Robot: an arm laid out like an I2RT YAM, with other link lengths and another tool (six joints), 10 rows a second.
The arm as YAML. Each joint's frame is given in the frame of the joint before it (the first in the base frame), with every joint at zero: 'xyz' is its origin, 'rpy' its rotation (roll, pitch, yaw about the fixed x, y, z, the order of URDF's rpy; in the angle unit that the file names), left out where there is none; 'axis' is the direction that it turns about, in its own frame. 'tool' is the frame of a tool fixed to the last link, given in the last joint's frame.
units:
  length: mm
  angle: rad
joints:
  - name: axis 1
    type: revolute
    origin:
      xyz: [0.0, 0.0, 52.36]
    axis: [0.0, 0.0, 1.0]
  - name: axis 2
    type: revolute
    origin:
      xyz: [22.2, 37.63, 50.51]
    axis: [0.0, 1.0, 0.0]
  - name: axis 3
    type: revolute
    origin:
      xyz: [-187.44, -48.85, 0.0]
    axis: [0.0, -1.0, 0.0]
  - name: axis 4
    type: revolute
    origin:
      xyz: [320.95, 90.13, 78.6]
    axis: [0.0, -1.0, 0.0]
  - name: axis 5
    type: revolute
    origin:
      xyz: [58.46, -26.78, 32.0]
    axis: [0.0, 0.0, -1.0]
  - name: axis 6
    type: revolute
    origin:
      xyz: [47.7, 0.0, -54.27]
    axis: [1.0, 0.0, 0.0]
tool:
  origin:
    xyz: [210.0, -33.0, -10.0]
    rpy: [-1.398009, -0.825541, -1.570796]
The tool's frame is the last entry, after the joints.
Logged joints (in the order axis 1, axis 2, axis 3, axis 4, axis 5, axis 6), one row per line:
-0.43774 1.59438 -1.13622 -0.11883 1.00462 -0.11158
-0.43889 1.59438 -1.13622 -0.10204 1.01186 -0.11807
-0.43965 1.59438 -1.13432 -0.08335 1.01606 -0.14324
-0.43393 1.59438 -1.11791 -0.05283 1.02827 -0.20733
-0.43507 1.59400 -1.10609 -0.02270 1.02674 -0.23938
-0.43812 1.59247 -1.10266 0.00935 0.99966 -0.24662
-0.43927 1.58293 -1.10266 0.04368 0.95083 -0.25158
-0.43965 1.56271 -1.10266 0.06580 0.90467 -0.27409
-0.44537 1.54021 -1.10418 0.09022 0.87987 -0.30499
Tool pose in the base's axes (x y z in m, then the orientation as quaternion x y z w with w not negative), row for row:
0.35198 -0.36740 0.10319 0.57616 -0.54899 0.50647 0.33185
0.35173 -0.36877 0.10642 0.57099 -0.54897 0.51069 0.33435
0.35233 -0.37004 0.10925 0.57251 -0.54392 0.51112 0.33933
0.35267 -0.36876 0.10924 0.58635 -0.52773 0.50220 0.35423
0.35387 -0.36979 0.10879 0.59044 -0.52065 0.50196 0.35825
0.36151 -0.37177 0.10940 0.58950 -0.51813 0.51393 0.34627
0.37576 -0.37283 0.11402 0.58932 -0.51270 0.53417 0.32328
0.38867 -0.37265 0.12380 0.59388 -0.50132 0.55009 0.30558
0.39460 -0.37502 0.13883 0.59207 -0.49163 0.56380 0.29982
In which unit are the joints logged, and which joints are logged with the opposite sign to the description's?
The joints are logged in radians. Opposite sign: axis 3.
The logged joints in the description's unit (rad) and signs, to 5 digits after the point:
-0.43774 1.59438 1.13622 -0.11883 1.00462 -0.11158
-0.43889 1.59438 1.13622 -0.10204 1.01186 -0.11807
-0.43965 1.59438 1.13432 -0.08335 1.01606 -0.14324
-0.43393 1.59438 1.11791 -0.05283 1.02827 -0.20733
-0.43507 1.59400 1.10609 -0.02270 1.02674 -0.23938
-0.43812 1.59247 1.10266 0.00935 0.99966 -0.24662
-0.43927 1.58293 1.10266 0.04368 0.95083 -0.25158
-0.43965 1.56271 1.10266 0.06580 0.90467 -0.27409
-0.44537 1.54021 1.10418 0.09022 0.87987 -0.30499

